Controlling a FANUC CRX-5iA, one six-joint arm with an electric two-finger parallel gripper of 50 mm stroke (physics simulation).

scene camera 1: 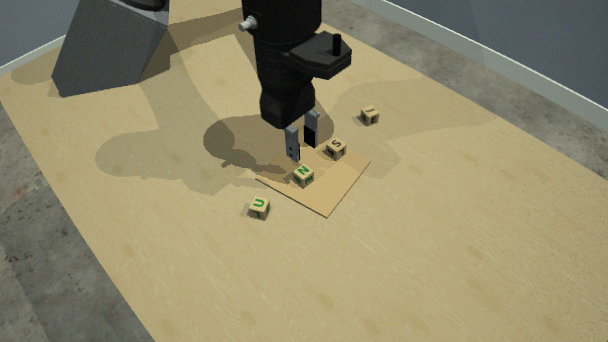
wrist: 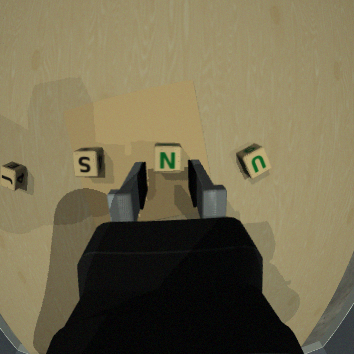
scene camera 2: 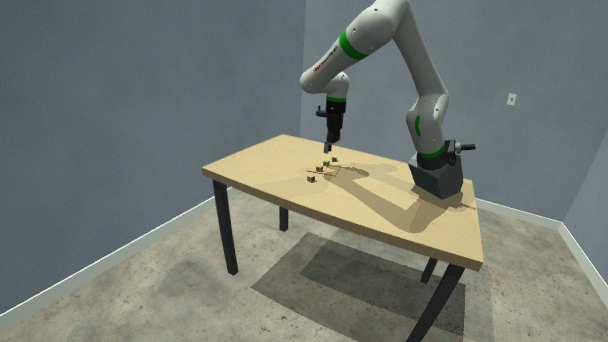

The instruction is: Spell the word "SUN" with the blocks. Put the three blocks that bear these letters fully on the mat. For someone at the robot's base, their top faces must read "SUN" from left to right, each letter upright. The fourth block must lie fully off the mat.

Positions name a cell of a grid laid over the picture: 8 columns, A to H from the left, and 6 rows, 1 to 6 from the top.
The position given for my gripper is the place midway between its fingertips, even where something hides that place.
I see my gripper (scene camera 1: D3), a mat (scene camera 1: E4) and an S block (wrist: B3).
The mat shows as well in the wrist view (wrist: C3). My gripper shows as well in the wrist view (wrist: D3).
